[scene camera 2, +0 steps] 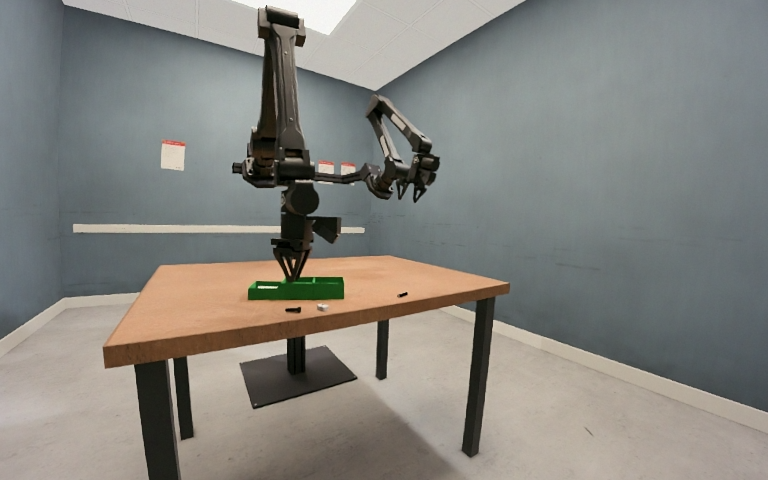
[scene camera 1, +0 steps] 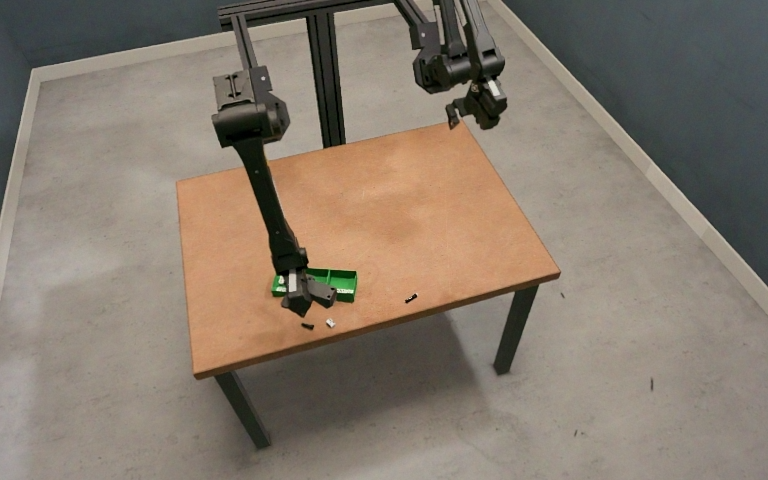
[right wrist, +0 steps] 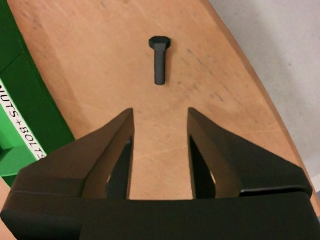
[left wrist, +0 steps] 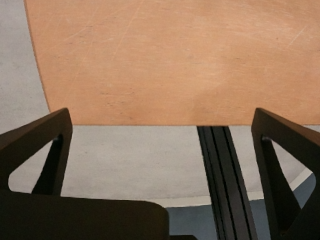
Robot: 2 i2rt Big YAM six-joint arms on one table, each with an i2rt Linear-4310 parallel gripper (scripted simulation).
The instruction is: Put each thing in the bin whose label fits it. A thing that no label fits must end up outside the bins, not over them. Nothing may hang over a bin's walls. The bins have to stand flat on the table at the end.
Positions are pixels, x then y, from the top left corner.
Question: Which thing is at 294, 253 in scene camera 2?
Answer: The right gripper.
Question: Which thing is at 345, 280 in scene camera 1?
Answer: A green two-compartment bin.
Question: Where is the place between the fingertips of the right gripper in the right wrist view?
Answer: At 160, 118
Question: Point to a green two-compartment bin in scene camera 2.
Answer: At 325, 288
